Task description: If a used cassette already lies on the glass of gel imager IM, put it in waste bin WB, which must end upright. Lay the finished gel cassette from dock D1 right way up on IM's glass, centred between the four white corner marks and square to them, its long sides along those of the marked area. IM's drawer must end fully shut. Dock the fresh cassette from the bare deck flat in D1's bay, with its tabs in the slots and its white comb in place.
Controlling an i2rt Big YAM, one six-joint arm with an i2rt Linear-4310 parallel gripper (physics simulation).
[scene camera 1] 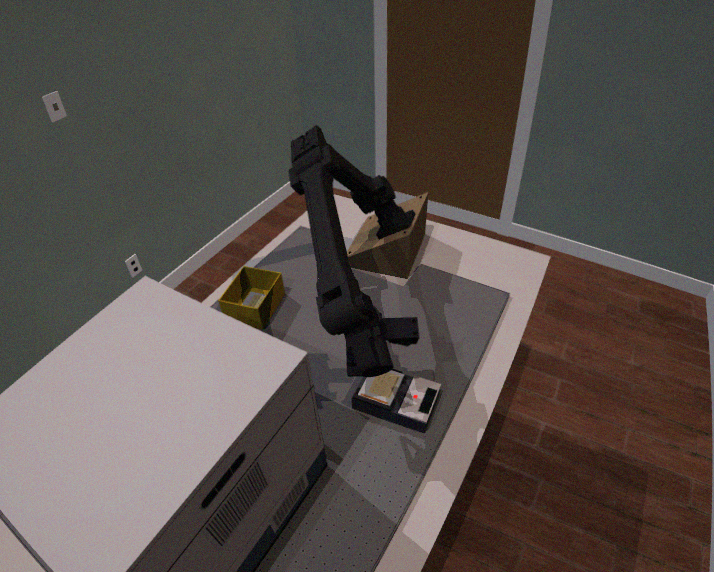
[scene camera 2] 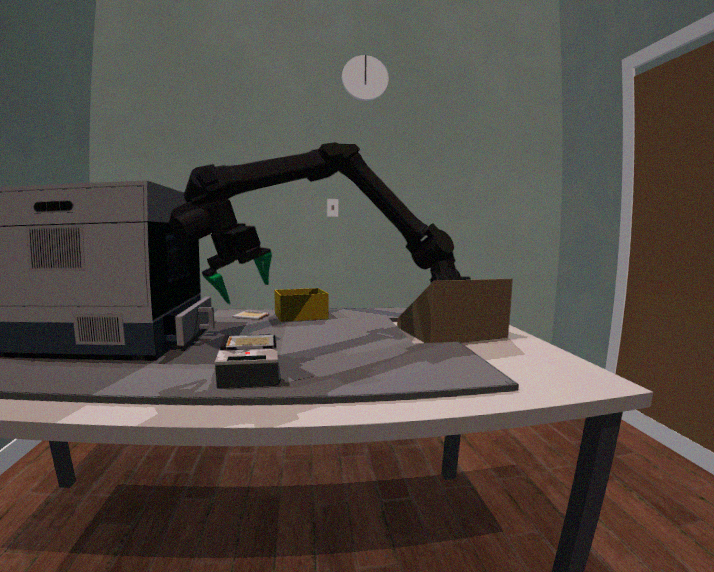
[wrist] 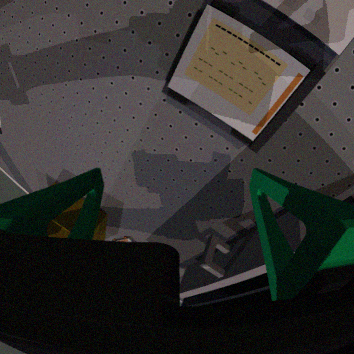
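Observation:
My gripper [scene camera 2: 247, 293] [wrist: 176, 176] is open and empty, above the deck between the imager and dock D1. The finished cassette [scene camera 1: 381, 387] [scene camera 2: 251, 341] [wrist: 240, 70], with yellow gel and an orange strip, lies in the bay of dock D1 [scene camera 1: 411, 424] [scene camera 2: 247, 375]. Imager IM [scene camera 1: 148, 405] [scene camera 2: 107, 256] is a big grey box. Its drawer front [scene camera 2: 187, 324] stands a little out from the body, and its handle [wrist: 216, 257] shows in the wrist view. The glass is hidden. Yellow bin WB [scene camera 1: 271, 303] [scene camera 2: 301, 306] stands upright with a pale cassette [scene camera 1: 254, 299] inside. The fresh cassette [scene camera 2: 250, 314] lies flat on the deck; its comb is unclear.
The wooden arm base [scene camera 1: 387, 259] [scene camera 2: 470, 309] stands at the far end of the table from the imager. The perforated deck [scene camera 1: 476, 315] [scene camera 2: 417, 378] lies on a pale table [scene camera 1: 512, 262] [scene camera 2: 584, 387]. The arm arches over the deck between the base and the dock.

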